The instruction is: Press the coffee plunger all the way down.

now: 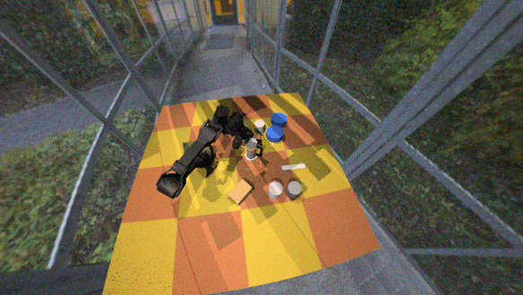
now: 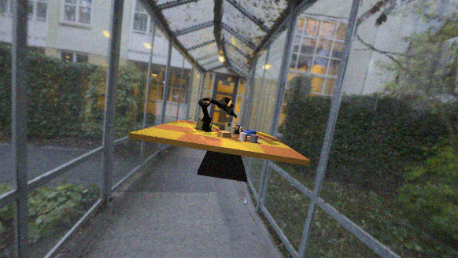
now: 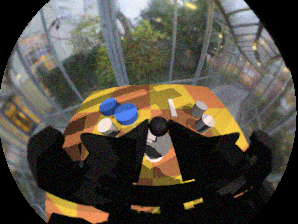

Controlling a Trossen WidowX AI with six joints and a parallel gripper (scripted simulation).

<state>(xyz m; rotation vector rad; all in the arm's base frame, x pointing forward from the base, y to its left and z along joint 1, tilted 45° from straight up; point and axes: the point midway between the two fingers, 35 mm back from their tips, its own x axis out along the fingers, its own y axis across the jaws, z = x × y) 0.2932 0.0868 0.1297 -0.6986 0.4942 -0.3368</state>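
Now: the coffee press 10 cm below my gripper tip and 1 cm to the right of it. From my gripper tip the other things lie so: white stick: 22 cm ahead, 20 cm below, 14 cm to the right; tan block: 22 cm to the right, 18 cm below, 12 cm behind.
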